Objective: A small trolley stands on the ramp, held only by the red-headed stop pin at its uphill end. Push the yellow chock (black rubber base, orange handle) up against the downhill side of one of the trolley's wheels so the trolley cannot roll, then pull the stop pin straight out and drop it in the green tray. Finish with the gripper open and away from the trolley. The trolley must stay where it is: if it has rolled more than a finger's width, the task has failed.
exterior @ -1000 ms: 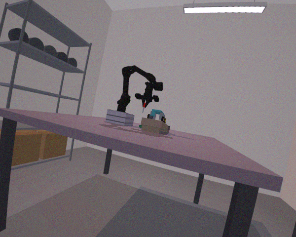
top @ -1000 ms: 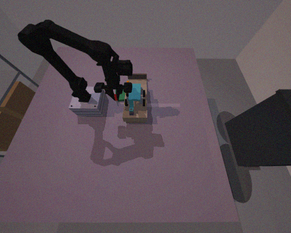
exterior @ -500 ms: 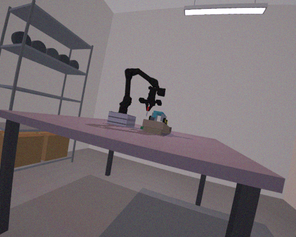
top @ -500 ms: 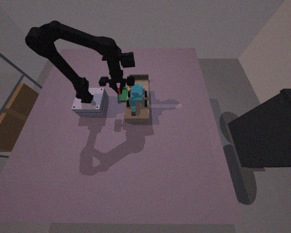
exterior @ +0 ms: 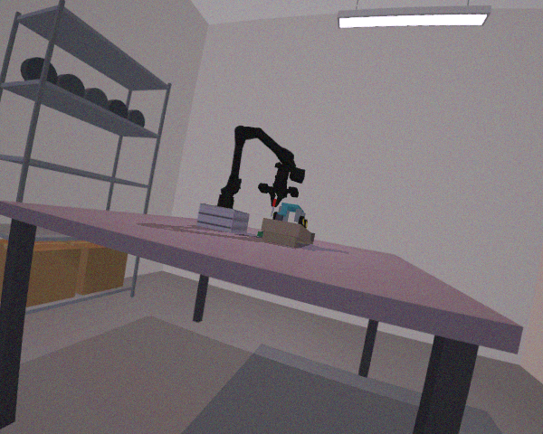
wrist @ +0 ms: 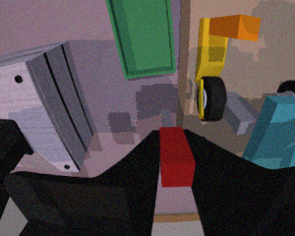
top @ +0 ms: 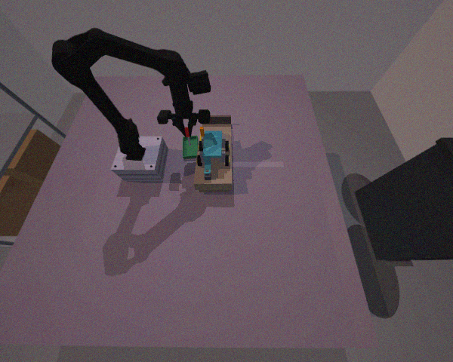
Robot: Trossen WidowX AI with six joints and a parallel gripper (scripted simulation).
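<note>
Right now my gripper tip is 150 mm above the green tray, 50 mm to the right of it and 20 mm past it. From my gripper tip the other things lie so: red-headed stop pin right at my gripper tip; yellow chock 60 mm below, 40 mm to the left, 40 mm ahead; blue trolley 100 mm ahead, 40 mm to the right, 40 mm below.
</note>
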